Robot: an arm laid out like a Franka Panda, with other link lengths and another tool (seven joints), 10 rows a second.
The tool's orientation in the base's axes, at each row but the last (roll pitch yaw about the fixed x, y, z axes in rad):
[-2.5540 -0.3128 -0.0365]
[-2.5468 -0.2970 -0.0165]
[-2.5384 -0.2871 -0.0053]
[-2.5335 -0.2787 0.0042]
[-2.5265 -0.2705 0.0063]
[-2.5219 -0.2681 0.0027]
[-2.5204 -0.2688 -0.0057]
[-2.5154 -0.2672 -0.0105]
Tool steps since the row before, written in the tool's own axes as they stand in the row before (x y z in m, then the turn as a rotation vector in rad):
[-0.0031 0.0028 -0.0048 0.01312 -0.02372 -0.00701]
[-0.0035 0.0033 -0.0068 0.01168 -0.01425 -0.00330]
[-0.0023 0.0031 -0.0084 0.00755 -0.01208 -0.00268]
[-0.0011 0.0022 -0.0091 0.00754 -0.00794 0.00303]
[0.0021 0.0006 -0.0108 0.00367 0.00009 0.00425]
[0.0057 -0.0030 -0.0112 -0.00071 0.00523 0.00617]
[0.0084 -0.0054 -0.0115 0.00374 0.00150 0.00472]
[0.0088 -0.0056 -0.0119 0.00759 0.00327 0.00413]
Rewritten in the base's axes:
[-0.0039 -0.0049 0.0014 0.00722 0.01560 0.02210]
[-0.0046 -0.0065 0.0026 0.00820 0.00982 0.01367]
[-0.0037 -0.0073 0.0043 0.00472 0.00840 0.01083]
[-0.0027 -0.0070 0.0057 0.00665 0.00828 0.00404]
[-0.0002 -0.0067 0.0087 0.00446 0.00241 -0.00241]
[0.0026 -0.0041 0.0120 0.00145 -0.00067 -0.00796]
[0.0048 -0.0023 0.0143 0.00487 0.00150 -0.00355]
[0.0050 -0.0025 0.0148 0.00871 -0.00032 -0.00307]

